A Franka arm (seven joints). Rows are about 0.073 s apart.
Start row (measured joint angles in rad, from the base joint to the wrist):
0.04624, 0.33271, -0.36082, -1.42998, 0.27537, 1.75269, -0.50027
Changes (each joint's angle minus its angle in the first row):
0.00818, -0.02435, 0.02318, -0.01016, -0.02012, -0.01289, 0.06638
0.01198, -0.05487, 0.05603, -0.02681, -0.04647, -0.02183, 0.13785
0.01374, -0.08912, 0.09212, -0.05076, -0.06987, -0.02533, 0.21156
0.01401, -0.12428, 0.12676, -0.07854, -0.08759, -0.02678, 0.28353
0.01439, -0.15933, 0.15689, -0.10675, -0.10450, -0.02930, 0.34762
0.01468, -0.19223, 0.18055, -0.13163, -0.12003, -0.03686, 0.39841
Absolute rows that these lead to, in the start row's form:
0.05442, 0.30836, -0.33764, -1.44014, 0.25525, 1.73980, -0.43389
0.05822, 0.27784, -0.30479, -1.45679, 0.22890, 1.73086, -0.36242
0.05998, 0.24359, -0.26870, -1.48074, 0.20550, 1.72736, -0.28871
0.06025, 0.20843, -0.23406, -1.50852, 0.18778, 1.72591, -0.21674
0.06063, 0.17338, -0.20393, -1.53673, 0.17087, 1.72339, -0.15265
0.06092, 0.14048, -0.18027, -1.56161, 0.15534, 1.71583, -0.10186

